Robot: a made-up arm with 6 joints.
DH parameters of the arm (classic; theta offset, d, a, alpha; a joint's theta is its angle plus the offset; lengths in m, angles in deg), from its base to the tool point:
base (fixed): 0 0.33 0.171 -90
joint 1: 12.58 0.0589 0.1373 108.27
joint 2: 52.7 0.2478 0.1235 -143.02
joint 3: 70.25 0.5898 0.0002 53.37
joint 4: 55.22 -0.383 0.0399 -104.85
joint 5: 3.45 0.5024 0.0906 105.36
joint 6: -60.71 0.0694 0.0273 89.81
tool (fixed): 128.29 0.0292 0 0
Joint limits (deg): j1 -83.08..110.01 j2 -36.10..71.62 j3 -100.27..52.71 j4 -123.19..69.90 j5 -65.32..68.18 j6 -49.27..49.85
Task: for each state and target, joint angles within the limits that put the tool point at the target. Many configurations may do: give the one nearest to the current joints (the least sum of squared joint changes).
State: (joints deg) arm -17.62 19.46 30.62 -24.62 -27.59 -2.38
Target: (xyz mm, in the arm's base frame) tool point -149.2 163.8 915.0
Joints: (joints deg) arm 34.91 13.96 45.47 6.21 -31.68 -5.48
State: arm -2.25 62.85 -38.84 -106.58 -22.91 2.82
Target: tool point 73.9 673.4 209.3
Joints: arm 3.69 64.72 -69.21 -120.39 -20.16 4.04
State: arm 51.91 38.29 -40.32 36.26 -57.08 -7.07
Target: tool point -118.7 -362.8 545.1
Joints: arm 60.37 37.27 -8.44 14.07 -51.12 -7.11
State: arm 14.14 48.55 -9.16 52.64 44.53 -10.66
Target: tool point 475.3 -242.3 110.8
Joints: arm 8.73 66.43 -51.80 69.90 48.51 -9.64
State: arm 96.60 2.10 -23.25 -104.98 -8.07 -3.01
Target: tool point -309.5 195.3 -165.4
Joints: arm 80.43 -23.01 -45.54 -109.62 -1.40 -3.16
